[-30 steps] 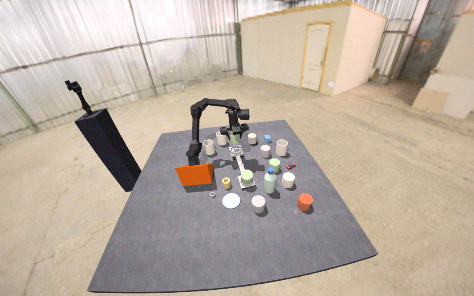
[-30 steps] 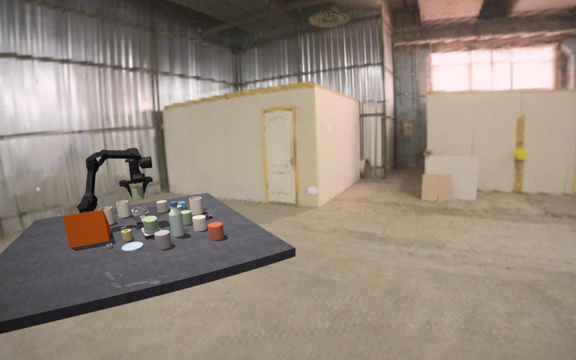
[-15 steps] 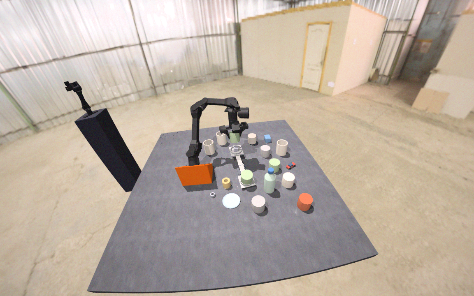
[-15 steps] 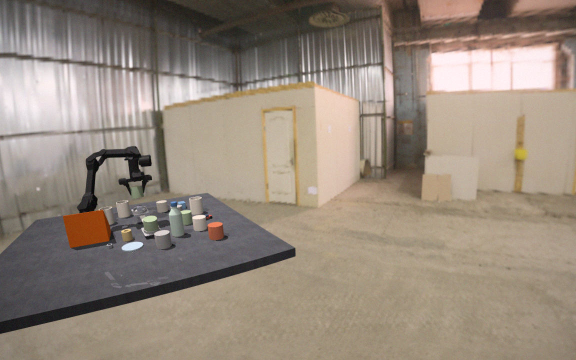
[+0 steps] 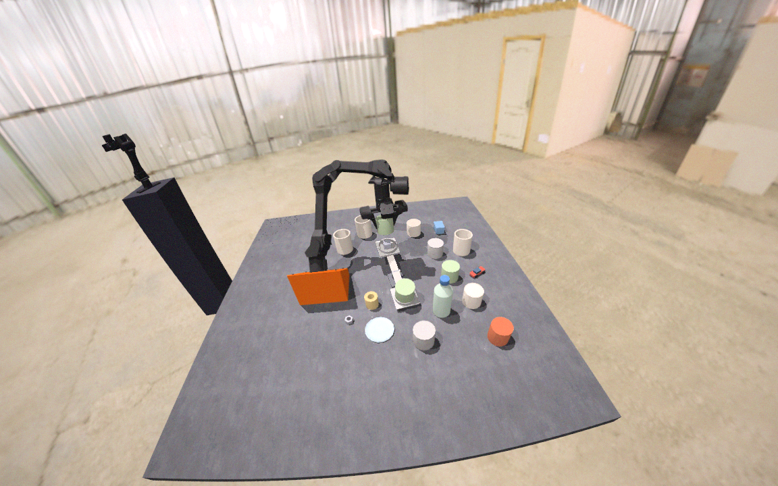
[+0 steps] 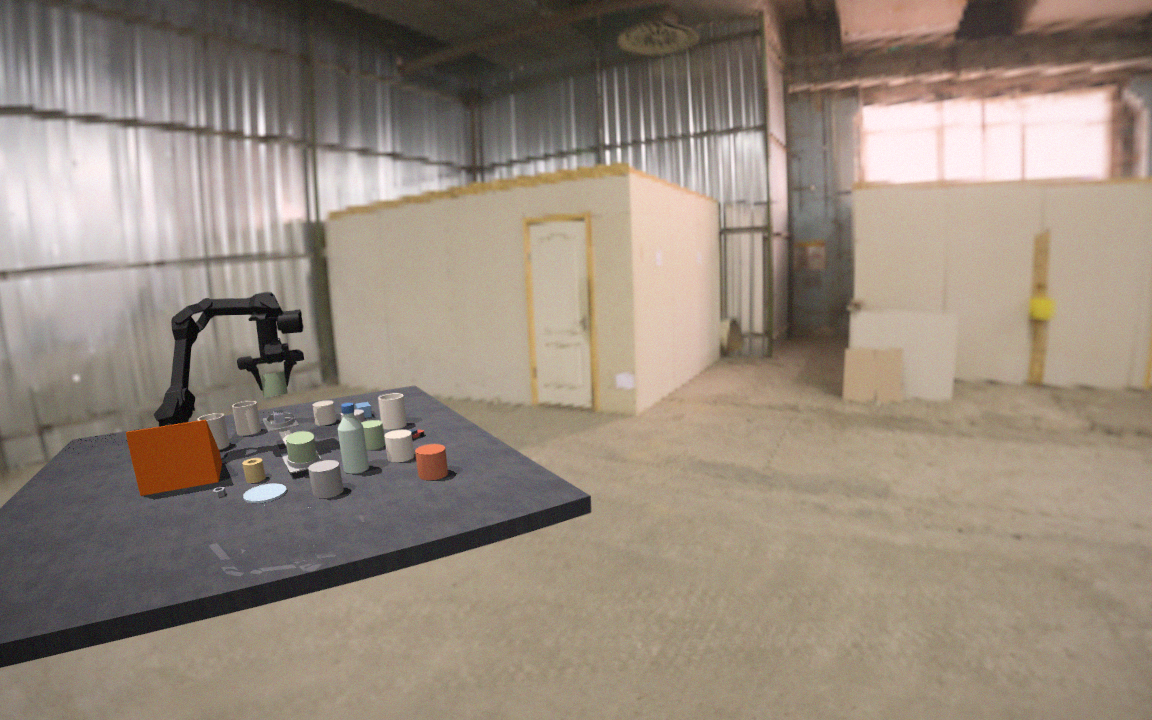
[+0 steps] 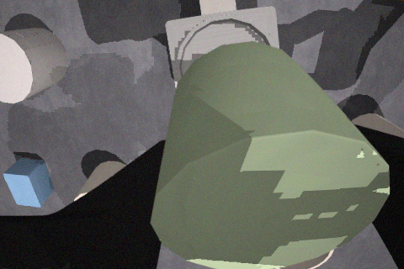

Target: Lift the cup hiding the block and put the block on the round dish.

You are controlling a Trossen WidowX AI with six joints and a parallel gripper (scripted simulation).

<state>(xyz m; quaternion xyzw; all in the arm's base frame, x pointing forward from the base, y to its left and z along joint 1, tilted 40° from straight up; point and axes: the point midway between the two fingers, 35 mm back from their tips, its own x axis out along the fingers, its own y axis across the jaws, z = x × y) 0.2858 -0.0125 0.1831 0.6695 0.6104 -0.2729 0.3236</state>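
Now: gripper tip 1 cm to the left of the grey block and 8 cm above it. The rest, counted from my gripper tip: blue cube (30 cm ahead, 13 cm to the left, 15 cm below); then yellow spool (12 cm behind, 25 cm to the right, 15 cm below); then round pale blue dish (11 cm behind, 37 cm to the right, 17 cm below).
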